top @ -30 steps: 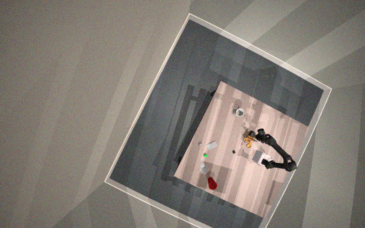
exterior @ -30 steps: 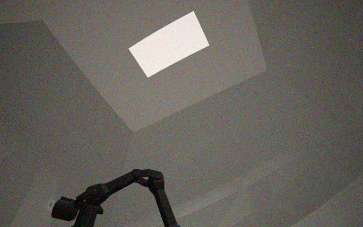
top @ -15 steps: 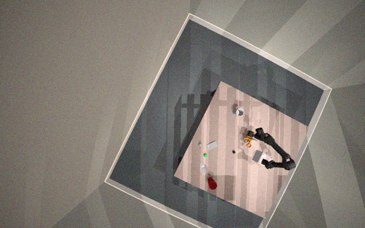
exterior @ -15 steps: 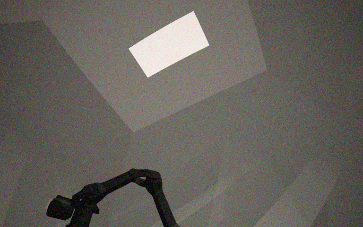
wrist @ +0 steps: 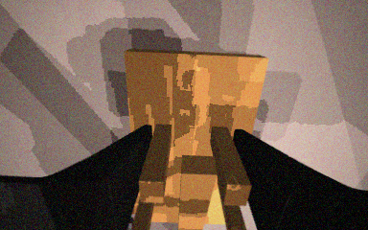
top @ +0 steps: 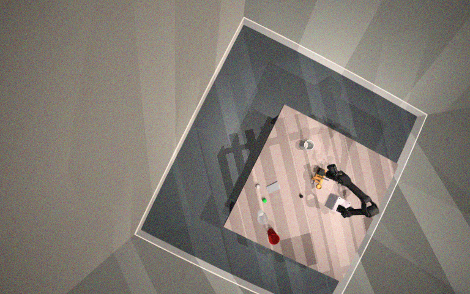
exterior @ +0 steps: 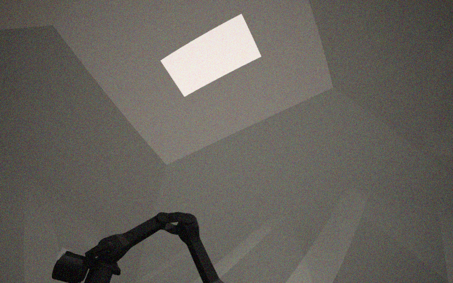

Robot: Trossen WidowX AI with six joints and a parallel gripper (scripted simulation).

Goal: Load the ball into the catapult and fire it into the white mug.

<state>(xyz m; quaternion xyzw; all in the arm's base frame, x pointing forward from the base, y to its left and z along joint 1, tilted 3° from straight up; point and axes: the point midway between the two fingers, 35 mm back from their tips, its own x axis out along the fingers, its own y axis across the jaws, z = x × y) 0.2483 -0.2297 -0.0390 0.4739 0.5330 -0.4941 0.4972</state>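
The catapult frame is 40 mm to the left of my gripper tip and 50 mm above it. From my gripper tip the other things lie so: orange wooden catapult 10 mm ahead, 70 mm to the left, 20 mm above; white mug 240 mm ahead, 170 mm to the right, 20 mm below; dark ball 70 mm ahead, 280 mm to the left, 30 mm below.
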